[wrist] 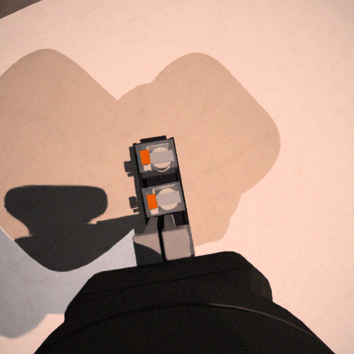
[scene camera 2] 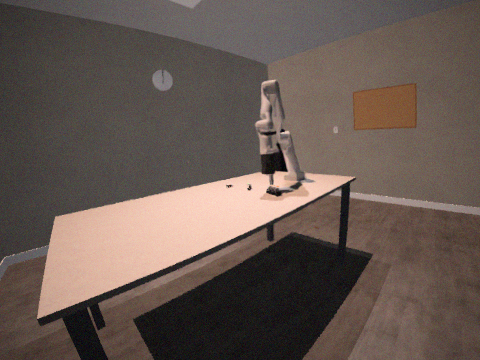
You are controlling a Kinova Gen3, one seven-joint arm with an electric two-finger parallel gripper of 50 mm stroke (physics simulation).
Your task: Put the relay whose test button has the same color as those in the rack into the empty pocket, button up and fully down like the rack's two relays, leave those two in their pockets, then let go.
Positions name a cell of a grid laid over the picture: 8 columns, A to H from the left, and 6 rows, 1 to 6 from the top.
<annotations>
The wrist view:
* my gripper: D4
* relay: D4
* relay: D3
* black rack: E4
</annotations>
